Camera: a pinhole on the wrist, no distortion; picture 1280 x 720 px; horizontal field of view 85.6 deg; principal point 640.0 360.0 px. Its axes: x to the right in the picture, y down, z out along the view. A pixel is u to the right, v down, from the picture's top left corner.
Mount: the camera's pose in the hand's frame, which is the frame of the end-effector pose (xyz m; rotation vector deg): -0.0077 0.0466 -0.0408 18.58 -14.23 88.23
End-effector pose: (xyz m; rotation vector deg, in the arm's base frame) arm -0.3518 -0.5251 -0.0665 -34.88 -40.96 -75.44
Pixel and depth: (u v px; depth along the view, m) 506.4 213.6 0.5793
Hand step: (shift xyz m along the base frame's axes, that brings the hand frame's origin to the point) -0.3027 0.2106 0.3992
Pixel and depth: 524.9 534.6 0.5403
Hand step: -0.2927 0.3707 0.1907
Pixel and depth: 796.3 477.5 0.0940
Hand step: 0.0239 0.0589 0.0213
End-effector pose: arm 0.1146 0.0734 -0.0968 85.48 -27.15 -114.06
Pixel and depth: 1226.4 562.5 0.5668
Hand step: -0.5352 -0.1784 0.4826
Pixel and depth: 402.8 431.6 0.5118
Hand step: -0.4248 0.2277 -0.0368
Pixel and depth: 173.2 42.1 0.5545
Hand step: -0.4886 0.1847 -0.3978
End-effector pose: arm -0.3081 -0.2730 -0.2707 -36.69 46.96 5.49
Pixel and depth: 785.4 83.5 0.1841
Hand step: 0.1381 0.0814 0.0102
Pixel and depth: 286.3 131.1 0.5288
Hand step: 0.4800 -0.1532 0.2402
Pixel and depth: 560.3 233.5 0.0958
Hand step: 0.0374 0.0241 0.0113
